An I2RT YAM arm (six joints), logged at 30 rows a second.
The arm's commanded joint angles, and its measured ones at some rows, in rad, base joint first. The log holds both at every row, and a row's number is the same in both.
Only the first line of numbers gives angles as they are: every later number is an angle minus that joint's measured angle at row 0.
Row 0, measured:
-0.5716, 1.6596, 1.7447, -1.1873, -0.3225, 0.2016
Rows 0 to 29, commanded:
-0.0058, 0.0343, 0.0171, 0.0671, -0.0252, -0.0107
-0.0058, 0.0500, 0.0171, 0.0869, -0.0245, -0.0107
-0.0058, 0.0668, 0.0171, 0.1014, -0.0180, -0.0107
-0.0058, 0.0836, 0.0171, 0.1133, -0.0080, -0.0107
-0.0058, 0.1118, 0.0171, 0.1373, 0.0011, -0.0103
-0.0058, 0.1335, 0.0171, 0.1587, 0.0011, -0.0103
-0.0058, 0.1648, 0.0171, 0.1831, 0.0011, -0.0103
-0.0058, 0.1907, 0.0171, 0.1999, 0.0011, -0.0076
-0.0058, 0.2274, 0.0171, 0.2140, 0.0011, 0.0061
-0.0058, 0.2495, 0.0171, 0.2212, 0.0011, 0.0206
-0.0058, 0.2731, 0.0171, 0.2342, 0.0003, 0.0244
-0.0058, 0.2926, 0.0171, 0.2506, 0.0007, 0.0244
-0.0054, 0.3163, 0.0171, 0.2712, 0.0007, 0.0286
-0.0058, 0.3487, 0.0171, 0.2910, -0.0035, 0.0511
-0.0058, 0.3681, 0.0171, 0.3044, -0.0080, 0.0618
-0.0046, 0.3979, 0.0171, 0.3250, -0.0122, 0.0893
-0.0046, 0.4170, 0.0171, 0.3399, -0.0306, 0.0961
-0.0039, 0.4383, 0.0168, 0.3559, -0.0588, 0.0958
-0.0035, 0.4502, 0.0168, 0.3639, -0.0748, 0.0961
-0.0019, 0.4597, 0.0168, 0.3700, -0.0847, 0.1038
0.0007, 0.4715, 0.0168, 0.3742, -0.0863, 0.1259
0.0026, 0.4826, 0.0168, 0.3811, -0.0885, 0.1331
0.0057, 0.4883, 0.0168, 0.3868, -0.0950, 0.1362
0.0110, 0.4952, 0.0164, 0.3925, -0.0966, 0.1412
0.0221, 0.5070, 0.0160, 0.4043, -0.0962, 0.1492
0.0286, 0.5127, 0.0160, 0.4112, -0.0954, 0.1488
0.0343, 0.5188, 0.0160, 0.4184, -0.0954, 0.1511
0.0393, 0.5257, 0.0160, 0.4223, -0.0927, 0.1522
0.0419, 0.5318, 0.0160, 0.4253, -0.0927, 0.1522
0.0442, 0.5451, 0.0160, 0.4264, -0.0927, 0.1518
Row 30, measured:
0.0331, 0.5135, 0.0004, 0.4196, -0.0805, 0.1427
